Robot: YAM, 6 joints.
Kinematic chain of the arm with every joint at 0, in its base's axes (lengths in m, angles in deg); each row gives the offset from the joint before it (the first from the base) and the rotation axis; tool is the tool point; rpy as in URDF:
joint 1: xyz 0 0 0.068 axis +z
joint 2: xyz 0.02 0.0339 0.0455 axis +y
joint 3: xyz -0.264 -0.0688 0 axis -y
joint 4: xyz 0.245 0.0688 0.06 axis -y
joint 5: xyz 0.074 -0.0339 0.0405 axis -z
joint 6: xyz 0.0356 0 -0.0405 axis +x
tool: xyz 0 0 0 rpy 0 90 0
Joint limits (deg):
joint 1: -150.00..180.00
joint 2: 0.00..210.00
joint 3: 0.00..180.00
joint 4: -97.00..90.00
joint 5: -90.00..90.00
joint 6: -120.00..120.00
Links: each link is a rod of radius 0.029 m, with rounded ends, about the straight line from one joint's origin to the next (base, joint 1, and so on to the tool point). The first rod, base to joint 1, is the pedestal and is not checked.
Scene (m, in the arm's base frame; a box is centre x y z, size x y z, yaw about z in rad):
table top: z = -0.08
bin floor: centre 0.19 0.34 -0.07 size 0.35 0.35 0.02 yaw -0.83
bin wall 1: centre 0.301 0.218 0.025 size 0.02 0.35 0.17 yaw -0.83
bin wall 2: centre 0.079 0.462 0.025 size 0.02 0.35 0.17 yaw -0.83
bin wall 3: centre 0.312 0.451 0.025 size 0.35 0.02 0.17 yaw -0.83
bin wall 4: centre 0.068 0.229 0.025 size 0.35 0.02 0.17 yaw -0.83
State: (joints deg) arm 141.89 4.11 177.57 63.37 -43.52 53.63
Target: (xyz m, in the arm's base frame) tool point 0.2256 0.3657 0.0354
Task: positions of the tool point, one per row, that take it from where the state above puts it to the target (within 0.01 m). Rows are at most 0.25 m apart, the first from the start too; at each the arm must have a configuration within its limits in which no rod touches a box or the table.
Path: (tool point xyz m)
1: 0.3575 -0.4289 0.2377
2: 0.2368 -0.4131 0.4474
3: 0.1016 -0.2981 0.6070
4: 0.0014 -0.1050 0.6863
5: -0.0308 0.1175 0.6720
6: 0.0085 0.3102 0.5701
7: 0.0934 0.4245 0.4048
8: 0.1800 0.4390 0.2129
9: 0.2256 0.3657 0.0354

